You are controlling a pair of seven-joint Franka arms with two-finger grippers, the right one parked.
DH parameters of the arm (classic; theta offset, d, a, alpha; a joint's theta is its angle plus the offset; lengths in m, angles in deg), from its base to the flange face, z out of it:
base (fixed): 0 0 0 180
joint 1: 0 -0.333 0 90
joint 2: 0 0 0 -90
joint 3: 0 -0.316 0.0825 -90
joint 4: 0 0 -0.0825 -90
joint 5: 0 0.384 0 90
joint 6: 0 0 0.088 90
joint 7: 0 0.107 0 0
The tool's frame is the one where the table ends.
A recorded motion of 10 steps. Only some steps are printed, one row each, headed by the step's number.
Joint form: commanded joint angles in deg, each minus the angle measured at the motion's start. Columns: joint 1, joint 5, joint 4, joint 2, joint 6, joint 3, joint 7.
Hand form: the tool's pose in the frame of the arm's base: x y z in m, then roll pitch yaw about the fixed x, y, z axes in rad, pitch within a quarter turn. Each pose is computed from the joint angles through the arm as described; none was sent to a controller.
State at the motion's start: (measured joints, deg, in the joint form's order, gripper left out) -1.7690 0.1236 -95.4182 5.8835 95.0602 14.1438 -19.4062
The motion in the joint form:
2: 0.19 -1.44 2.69 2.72 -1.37 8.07 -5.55
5: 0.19 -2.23 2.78 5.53 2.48 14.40 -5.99
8: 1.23 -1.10 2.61 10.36 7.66 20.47 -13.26
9: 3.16 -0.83 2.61 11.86 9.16 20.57 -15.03
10: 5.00 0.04 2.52 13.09 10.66 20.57 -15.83
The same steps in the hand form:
2: 0.5583 -0.1985 0.5272 3.1211 0.1445 0.0773
5: 0.5494 -0.2588 0.5110 3.0617 0.1376 -0.0223
8: 0.5377 -0.3229 0.4786 3.0263 0.1473 -0.0149
9: 0.5325 -0.3427 0.4667 3.0198 0.1528 -0.0175
10: 0.5270 -0.3602 0.4562 3.0201 0.1471 -0.0360

